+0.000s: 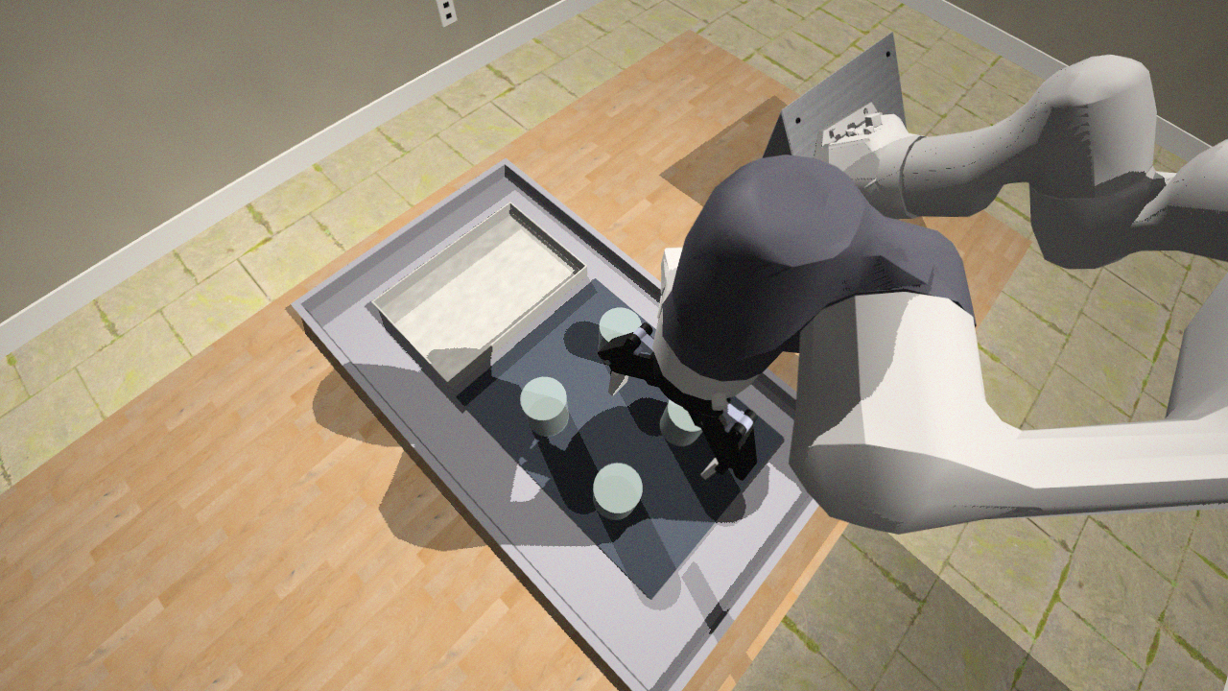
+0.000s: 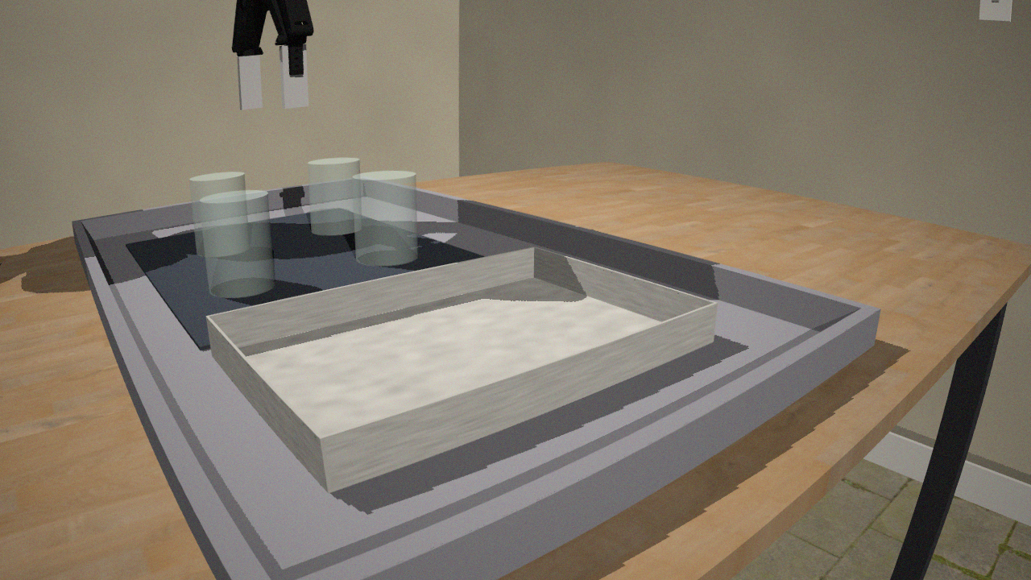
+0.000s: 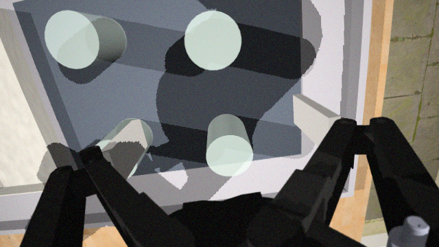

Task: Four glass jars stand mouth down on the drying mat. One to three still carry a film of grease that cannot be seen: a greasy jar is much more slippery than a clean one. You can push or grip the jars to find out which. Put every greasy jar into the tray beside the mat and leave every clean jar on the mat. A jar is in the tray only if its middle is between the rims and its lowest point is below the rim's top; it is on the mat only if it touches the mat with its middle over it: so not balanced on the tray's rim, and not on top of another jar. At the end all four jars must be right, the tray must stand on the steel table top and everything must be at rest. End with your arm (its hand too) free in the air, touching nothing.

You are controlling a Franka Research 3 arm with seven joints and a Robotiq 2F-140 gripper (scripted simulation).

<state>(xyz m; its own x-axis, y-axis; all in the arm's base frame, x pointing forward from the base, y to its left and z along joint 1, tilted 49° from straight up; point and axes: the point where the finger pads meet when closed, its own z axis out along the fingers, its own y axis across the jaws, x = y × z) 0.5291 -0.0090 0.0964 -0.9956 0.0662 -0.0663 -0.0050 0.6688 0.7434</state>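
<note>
My hand is 180 mm to the left of the steel table top and 170 mm above it. Round my hand: dark drying mat: 160 mm below, 70 mm to the right, 10 mm behind; tray: 390 mm to the right, 160 mm below, 20 mm behind.
</note>
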